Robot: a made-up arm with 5 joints.
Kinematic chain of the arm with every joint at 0, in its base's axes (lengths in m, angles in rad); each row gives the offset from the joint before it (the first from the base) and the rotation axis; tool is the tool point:
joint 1: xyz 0 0 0.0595 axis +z
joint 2: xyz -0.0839 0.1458 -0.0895 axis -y
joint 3: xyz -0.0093 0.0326 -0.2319 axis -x
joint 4: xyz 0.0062 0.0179 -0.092 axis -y
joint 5: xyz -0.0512 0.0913 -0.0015 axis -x
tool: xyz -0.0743 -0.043 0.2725
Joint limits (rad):
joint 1: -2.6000..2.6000
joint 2: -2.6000..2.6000
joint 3: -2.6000..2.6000
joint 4: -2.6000..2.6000
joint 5: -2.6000..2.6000
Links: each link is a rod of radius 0.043 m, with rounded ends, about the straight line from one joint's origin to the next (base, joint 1, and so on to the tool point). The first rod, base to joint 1, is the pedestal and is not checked.
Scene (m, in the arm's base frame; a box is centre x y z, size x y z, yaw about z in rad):
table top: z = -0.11
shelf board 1: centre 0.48 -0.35 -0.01 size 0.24 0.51 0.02 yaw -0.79
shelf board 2: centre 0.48 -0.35 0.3 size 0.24 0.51 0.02 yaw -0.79
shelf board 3: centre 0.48 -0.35 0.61 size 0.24 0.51 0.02 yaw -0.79
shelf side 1: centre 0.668 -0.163 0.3 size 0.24 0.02 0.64 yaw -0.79
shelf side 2: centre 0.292 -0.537 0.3 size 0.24 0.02 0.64 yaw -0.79
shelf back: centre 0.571 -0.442 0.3 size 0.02 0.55 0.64 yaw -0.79
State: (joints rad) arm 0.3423 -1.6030 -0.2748 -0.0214 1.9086
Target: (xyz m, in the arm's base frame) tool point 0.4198 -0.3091 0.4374
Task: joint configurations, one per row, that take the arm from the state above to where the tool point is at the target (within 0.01 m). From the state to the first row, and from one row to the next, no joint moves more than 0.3 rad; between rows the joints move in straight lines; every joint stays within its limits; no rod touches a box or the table.
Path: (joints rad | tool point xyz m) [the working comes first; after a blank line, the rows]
Joints at the target: -2.5777 -2.6000 0.4383 0.4284 1.4286
Straight joint move there: touches shelf side 1.

1: 0.1742 -1.7692 -0.0096 -0.0820 1.9105 | -0.5031 0.4802 0.1711
2: 0.0060 -1.9353 0.2556 -0.1425 1.9124 | -0.4593 0.5118 0.2563
3: -0.1621 -2.1015 0.5208 -0.2031 1.9144 | -0.3879 0.5187 0.3530
4: -0.3302 -2.2677 0.7860 -0.2636 1.9163 | -0.2961 0.4912 0.4477
5: -0.4984 -2.4338 1.0513 -0.3242 1.9182 | -0.1981 0.4239 0.5263
6: -0.6665 -2.6000 1.3165 -0.3847 1.9201 | -0.1121 0.3194 0.5764
7: -0.9395 -2.6000 1.1910 -0.2686 1.8499 | 0.0179 0.3725 0.5717
8: -1.2126 -2.6000 1.0655 -0.1524 1.7797 | 0.1678 0.3704 0.5607
9: -1.4856 -2.6000 0.9401 -0.0363 1.7095 | 0.3126 0.3070 0.5438
10: -1.7586 -2.6000 0.8146 0.0799 1.6393 | 0.4267 0.1877 0.5218
11: -2.0317 -2.6000 0.6892 0.1961 1.5691 | 0.4889 0.0289 0.4957
12: -2.3047 -2.6000 0.5637 0.3122 1.4988 | 0.4870 -0.1456 0.4671
13: -2.5777 -2.6000 0.4383 0.4284 1.4286 | 0.4198 -0.3091 0.4374

